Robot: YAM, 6 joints.
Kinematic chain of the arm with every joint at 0, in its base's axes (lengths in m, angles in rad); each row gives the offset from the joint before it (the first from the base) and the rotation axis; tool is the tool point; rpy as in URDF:
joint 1: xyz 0 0 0.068 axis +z
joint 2: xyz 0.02 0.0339 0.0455 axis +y
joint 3: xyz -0.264 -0.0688 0 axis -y
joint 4: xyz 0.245 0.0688 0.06 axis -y
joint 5: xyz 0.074 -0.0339 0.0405 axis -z
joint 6: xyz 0.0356 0 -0.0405 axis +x
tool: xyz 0 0 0 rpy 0 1.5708 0
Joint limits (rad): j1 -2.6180..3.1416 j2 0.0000..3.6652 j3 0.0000..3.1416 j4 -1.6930..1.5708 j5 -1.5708..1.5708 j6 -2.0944..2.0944
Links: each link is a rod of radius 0.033 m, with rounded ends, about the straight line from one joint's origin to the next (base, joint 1, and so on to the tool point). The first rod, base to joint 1, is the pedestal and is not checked.
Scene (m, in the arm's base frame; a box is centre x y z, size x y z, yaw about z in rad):
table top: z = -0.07
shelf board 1: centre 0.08 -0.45 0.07 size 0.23 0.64 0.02 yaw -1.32
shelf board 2: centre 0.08 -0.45 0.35 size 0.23 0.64 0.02 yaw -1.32
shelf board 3: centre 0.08 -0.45 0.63 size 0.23 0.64 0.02 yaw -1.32
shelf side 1: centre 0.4 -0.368 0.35 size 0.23 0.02 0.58 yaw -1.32
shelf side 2: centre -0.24 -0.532 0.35 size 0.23 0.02 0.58 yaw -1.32
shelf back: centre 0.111 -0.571 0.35 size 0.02 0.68 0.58 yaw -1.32
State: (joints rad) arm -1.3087 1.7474 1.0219 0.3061 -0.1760 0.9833
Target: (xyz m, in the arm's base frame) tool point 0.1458 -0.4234 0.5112
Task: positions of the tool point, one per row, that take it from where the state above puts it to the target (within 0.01 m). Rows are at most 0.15 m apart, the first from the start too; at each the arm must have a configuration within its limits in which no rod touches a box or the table.
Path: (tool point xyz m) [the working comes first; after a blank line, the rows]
Joints at the target: -1.2496 1.9714 2.1100 0.4570 -0.1315 0.9833
Straight joint move there: touches shelf board 2.

1: 0.0892 -0.3051 0.2218
2: 0.0718 -0.2376 0.2113
3: 0.0878 -0.2568 0.3104
4: 0.0952 -0.2465 0.4134
5: 0.0906 -0.2080 0.5112
6: 0.1115 -0.2778 0.5327
7: 0.1306 -0.3515 0.5327
8: 0.1458 -0.4234 0.5112

